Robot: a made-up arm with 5 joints. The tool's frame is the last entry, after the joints.
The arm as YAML. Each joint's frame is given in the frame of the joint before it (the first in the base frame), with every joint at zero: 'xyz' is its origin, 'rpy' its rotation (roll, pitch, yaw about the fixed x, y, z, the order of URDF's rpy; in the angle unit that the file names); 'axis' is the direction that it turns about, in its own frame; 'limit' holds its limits. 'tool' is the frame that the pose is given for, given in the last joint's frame.
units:
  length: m
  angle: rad
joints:
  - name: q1
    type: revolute
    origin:
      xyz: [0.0, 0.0, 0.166]
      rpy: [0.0, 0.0, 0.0]
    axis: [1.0, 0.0, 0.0]
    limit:
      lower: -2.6
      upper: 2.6
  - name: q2
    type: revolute
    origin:
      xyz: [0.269, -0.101, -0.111]
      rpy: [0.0, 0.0, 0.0]
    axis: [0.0, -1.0, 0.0]
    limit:
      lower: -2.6
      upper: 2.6
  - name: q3
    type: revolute
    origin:
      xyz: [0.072, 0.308, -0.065]
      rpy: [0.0, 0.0, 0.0]
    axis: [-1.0, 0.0, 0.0]
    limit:
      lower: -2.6
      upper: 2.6
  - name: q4
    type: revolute
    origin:
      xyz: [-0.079, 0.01, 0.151]
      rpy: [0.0, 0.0, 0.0]
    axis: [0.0, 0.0, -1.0]
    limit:
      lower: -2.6
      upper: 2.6
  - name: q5
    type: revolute
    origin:
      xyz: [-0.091, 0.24, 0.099]
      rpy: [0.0, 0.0, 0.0]
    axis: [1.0, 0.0, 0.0]
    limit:
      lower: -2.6
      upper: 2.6
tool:
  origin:
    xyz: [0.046, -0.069, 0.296]
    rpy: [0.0, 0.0, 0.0]
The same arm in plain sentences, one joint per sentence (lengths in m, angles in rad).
The arm has five revolute joints in a row. What follows holds with every joint at zero, and every direction is one of the base frame's. The first joint lies 0.166 m along +z from the base frame's origin and turns about +x, from -2.6 to 2.6 rad. The second joint lies 0.269 m along +x and 0.101 m along -y and 0.111 m along -z from the first joint and turns about -y, from -2.6 to 2.6 rad. The third joint lies 0.072 m along +x and 0.308 m along +y and 0.065 m along -z from the second joint and turns about -x, from -2.6 to 2.6 rad. The fourth joint lies 0.079 m along -x and 0.01 m along +y and 0.151 m along +z from the third joint and turns about -z, from -2.6 to 2.6 rad. The fifth joint lies 0.091 m along -x and 0.24 m along +y and 0.099 m along +z from the fourth joint and turns about +x, from -2.6 to 2.6 rad. The tool frame, which is the frame that the pose is given for, lies 0.046 m along +x and 0.069 m along -y and 0.296 m along +z from the fifth joint; its axes are parallel to the base frame's.
